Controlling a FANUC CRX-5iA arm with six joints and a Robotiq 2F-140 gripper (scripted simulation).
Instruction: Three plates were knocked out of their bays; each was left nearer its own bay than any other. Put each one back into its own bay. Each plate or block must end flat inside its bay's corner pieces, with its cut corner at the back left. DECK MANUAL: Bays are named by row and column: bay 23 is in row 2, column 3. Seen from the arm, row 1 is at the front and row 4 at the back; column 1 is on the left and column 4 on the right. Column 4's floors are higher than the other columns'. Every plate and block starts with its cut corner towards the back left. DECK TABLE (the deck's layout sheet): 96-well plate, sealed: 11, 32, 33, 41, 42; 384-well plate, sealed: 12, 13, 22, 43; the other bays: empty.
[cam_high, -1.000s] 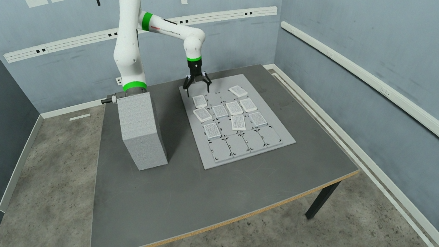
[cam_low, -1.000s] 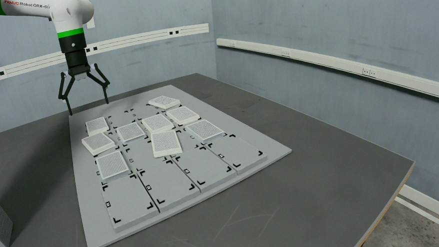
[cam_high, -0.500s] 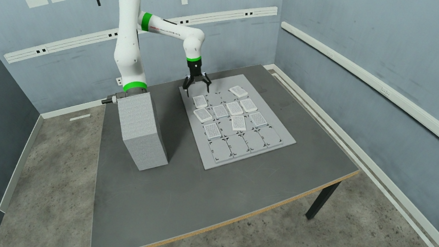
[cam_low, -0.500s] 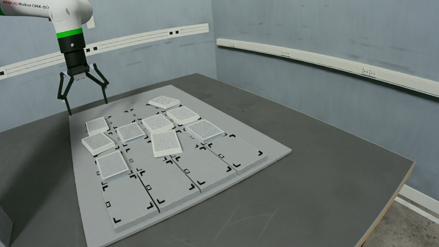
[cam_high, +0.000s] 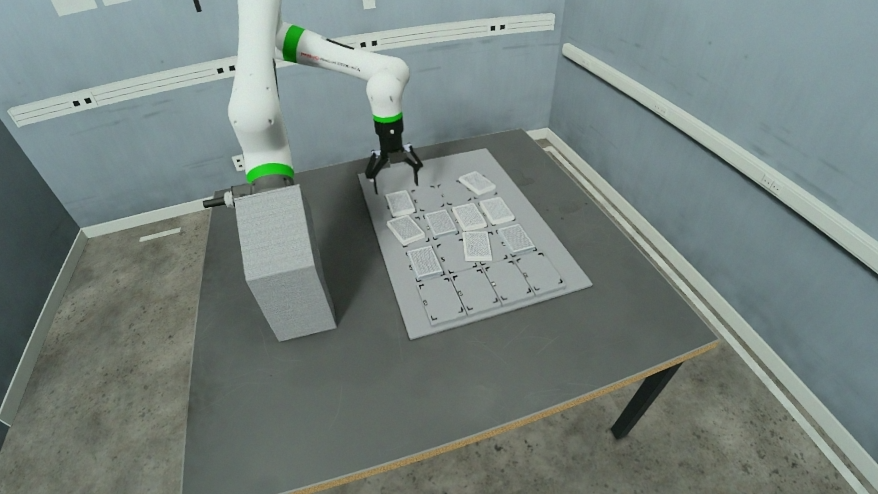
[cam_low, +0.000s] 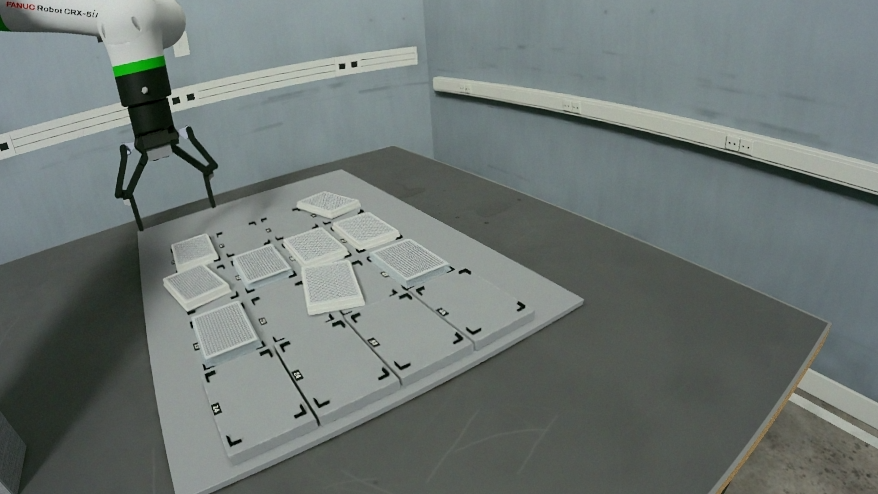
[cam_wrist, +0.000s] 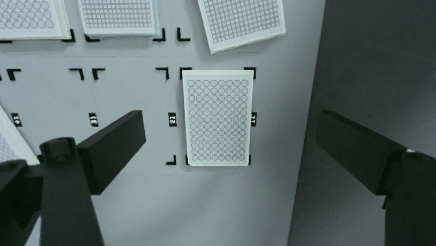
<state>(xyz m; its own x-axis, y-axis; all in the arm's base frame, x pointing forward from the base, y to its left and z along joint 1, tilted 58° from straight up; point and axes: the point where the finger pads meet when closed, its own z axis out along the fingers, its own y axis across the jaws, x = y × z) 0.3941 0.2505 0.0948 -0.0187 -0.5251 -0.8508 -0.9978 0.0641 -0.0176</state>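
Now: hand 300 mm to the left of the 384-well plate, 100 mm above it and 10 mm short of it. From my hand the other things lie so: bay label: 310 mm to the right, 280 mm ahead, 110 mm below; label 22: 140 mm to the right, 110 mm below, 70 mm ahead.
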